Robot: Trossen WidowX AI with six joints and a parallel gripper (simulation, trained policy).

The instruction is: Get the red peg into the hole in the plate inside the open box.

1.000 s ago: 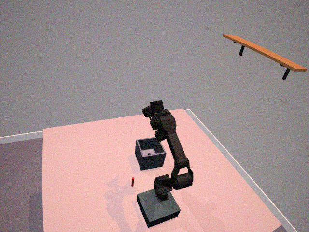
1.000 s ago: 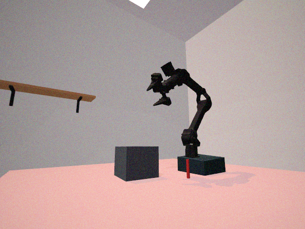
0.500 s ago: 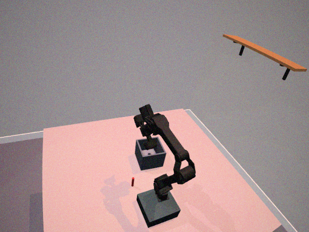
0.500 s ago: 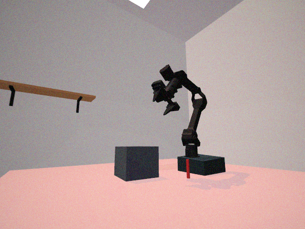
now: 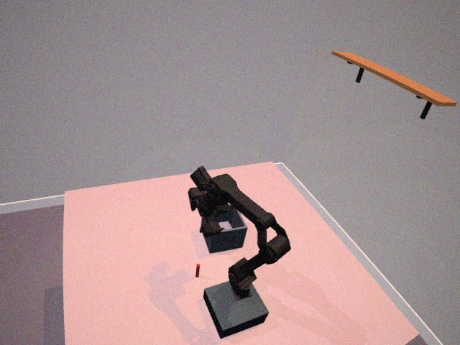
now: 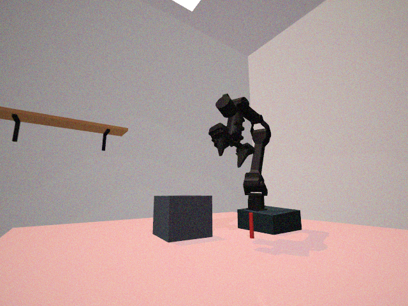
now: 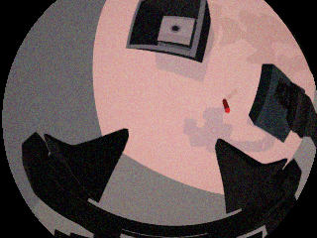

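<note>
Right now the red peg is 8 cm behind my gripper tip and 21 cm below it. Round my gripper tip: pale plate (11 cm ahead, 16 cm to the right, 20 cm below).
</note>
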